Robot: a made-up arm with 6 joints. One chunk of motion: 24 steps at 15 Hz.
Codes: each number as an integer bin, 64 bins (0 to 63) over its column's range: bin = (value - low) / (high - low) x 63, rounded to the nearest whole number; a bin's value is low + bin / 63 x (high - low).
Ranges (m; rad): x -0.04..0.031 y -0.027..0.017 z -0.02..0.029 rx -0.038..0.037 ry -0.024..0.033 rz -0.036..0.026
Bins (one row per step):
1: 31 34 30 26 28 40
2: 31 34 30 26 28 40
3: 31 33 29 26 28 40
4: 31 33 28 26 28 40
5: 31 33 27 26 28 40
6: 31 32 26 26 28 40
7: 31 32 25 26 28 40
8: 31 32 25 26 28 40
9: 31 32 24 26 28 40
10: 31 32 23 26 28 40
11: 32 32 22 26 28 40
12: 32 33 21 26 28 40
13: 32 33 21 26 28 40
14: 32 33 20 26 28 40
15: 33 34 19 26 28 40
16: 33 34 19 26 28 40
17: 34 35 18 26 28 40
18: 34 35 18 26 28 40
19: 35 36 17 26 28 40
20: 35 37 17 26 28 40
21: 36 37 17 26 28 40
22: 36 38 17 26 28 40
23: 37 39 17 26 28 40
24: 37 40 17 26 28 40
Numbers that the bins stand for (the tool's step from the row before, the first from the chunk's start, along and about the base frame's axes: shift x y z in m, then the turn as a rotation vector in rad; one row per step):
1: -0.00506 -0.00325 0.00333 -0.00705 0.00133 0.00337
2: -0.00506 -0.00325 0.00333 -0.00705 0.00133 0.00337
3: -0.00506 -0.00395 0.00256 -0.00705 0.00133 0.00337
4: -0.00506 -0.00395 0.00178 -0.00705 0.00133 0.00337
5: -0.00506 -0.00395 0.00100 -0.00705 0.00133 0.00337
6: -0.00506 -0.00465 0.00022 -0.00705 0.00133 0.00337
7: -0.00506 -0.00465 -0.00056 -0.00705 0.00133 0.00337
8: -0.00506 -0.00465 -0.00056 -0.00705 0.00133 0.00337
9: -0.00506 -0.00465 -0.00133 -0.00705 0.00133 0.00337
10: -0.00506 -0.00465 -0.00211 -0.00705 0.00133 0.00337
11: -0.00394 -0.00465 -0.00289 -0.00705 0.00133 0.00337
12: -0.00394 -0.00395 -0.00367 -0.00705 0.00133 0.00337
13: -0.00394 -0.00395 -0.00367 -0.00705 0.00133 0.00337
14: -0.00394 -0.00395 -0.00444 -0.00705 0.00133 0.00337
15: -0.00281 -0.00325 -0.00522 -0.00705 0.00133 0.00337
16: -0.00281 -0.00325 -0.00522 -0.00705 0.00133 0.00337
17: -0.00168 -0.00256 -0.00600 -0.00705 0.00133 0.00337
18: -0.00168 -0.00256 -0.00600 -0.00705 0.00133 0.00337
19: -0.00056 -0.00186 -0.00678 -0.00705 0.00133 0.00337
20: -0.00056 -0.00116 -0.00678 -0.00705 0.00133 0.00337
21: 0.00057 -0.00116 -0.00678 -0.00705 0.00133 0.00337
22: 0.00057 -0.00046 -0.00678 -0.00705 0.00133 0.00337
23: 0.00170 0.00024 -0.00678 -0.00705 0.00133 0.00337
24: 0.00170 0.00094 -0.00678 -0.00705 0.00133 0.00337

